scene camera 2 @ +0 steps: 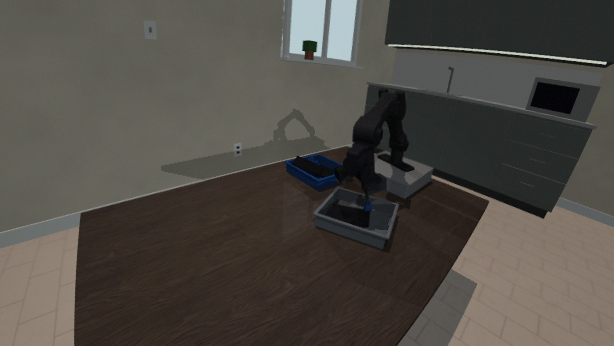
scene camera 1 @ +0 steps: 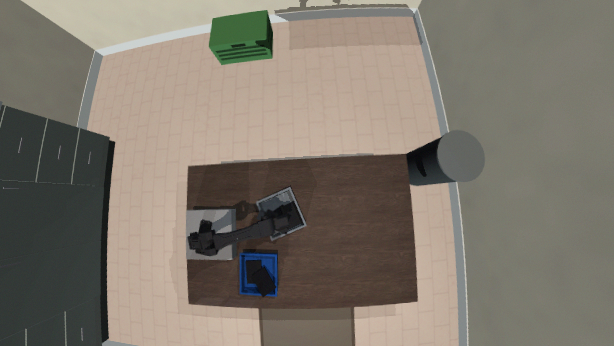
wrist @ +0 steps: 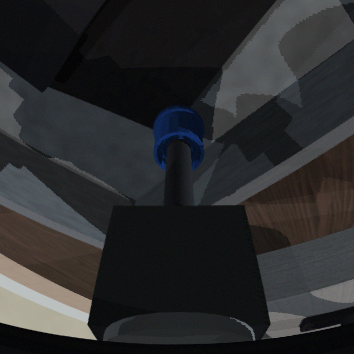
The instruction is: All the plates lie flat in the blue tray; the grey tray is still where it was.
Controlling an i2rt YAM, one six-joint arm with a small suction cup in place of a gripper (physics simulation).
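Where they show: hand, tool point: (scene camera 2: pixel 367 209) (wrist: pixel 178 128); arm's base, link origin: (scene camera 2: pixel 395 163).
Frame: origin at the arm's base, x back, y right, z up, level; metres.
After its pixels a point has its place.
Observation:
The grey tray (scene camera 1: pixel 299 205) @(x -0.534, y -0.281, z -0.023 m) (scene camera 2: pixel 347 234) @(x -0.528, y -0.278, z -0.062 m) (wrist: pixel 288 165) @(x -0.361, y -0.144, z -0.022 m) stands on the dark wooden table (scene camera 1: pixel 356 241) @(x -0.907, y -0.125, z -0.072 m) (scene camera 2: pixel 214 266) @(x -0.925, y -0.230, z -0.072 m), just in front of the arm's base. A black plate (scene camera 2: pixel 343 213) (wrist: pixel 140 88) lies in it. My suction cup (scene camera 2: pixel 367 207) (wrist: pixel 178 135) reaches down into the grey tray and sits on the near corner of that plate. The blue tray (scene camera 1: pixel 242 279) @(x -0.269, y 0.211, z -0.037 m) (scene camera 2: pixel 315 182) @(x -0.451, y 0.040, z -0.042 m) stands beside the base and holds two black plates (scene camera 1: pixel 259 275) @(x -0.368, y 0.166, z -0.041 m) (scene camera 2: pixel 311 165) @(x -0.382, y 0.188, z -0.033 m), one overlapping the other. In the top view the arm hides most of the grey tray's inside.
The arm stands on a grey pedestal (scene camera 1: pixel 222 219) @(x -0.097, y -0.127, z -0.006 m) (scene camera 2: pixel 408 178) @(x -0.079, y -0.150, z -0.005 m) at the table's edge. A grey cylinder bin (scene camera 1: pixel 450 156) stands off one table corner, a green cabinet (scene camera 1: pixel 241 36) by the far wall, and dark kitchen counters (scene camera 2: pixel 494 141) behind the base.

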